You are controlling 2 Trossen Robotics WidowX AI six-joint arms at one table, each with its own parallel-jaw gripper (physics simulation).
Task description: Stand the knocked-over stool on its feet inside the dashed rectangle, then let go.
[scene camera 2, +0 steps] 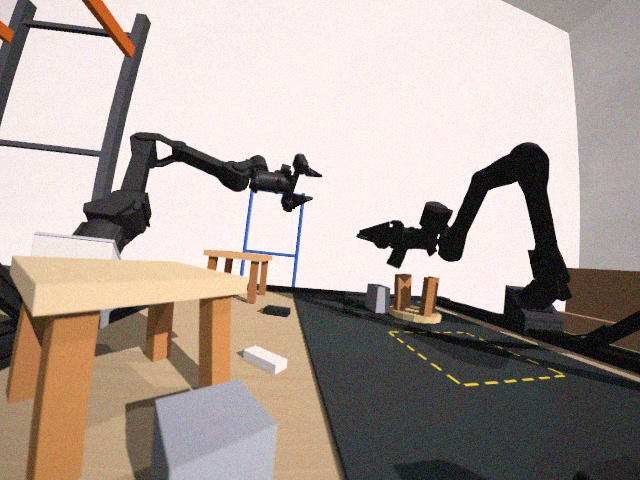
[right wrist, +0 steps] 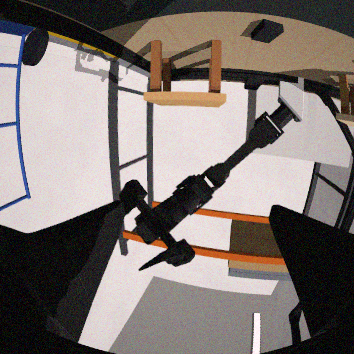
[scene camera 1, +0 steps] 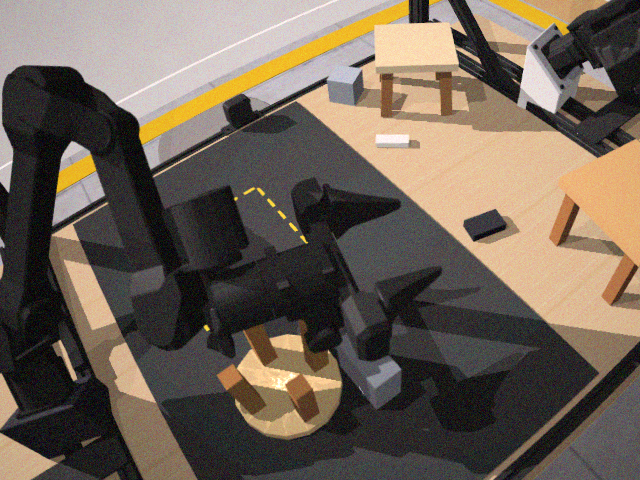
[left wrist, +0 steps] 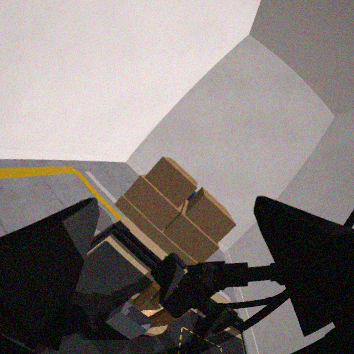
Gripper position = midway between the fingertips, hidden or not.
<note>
My left gripper [scene camera 2: 317, 187] is open, holding nothing. My right gripper [scene camera 1: 419, 235] is open, holding nothing. Also in view: a round wooden stool [scene camera 1: 283, 390]. The table carries a black block [scene camera 1: 488, 223] and a white block [scene camera 2: 271, 362].
The round wooden stool shows as well in scene camera 2 [scene camera 2: 402, 308] and in the left wrist view [left wrist: 160, 317]. My left gripper also shows in the right wrist view [right wrist: 122, 248] and in the left wrist view [left wrist: 178, 205]. My right gripper shows as well in scene camera 2 [scene camera 2: 357, 234], in the right wrist view [right wrist: 199, 211] and in the left wrist view [left wrist: 181, 321]. The right wrist view does not show the white block: it is out of frame. The left wrist view misses the white block: it is out of frame.
</note>
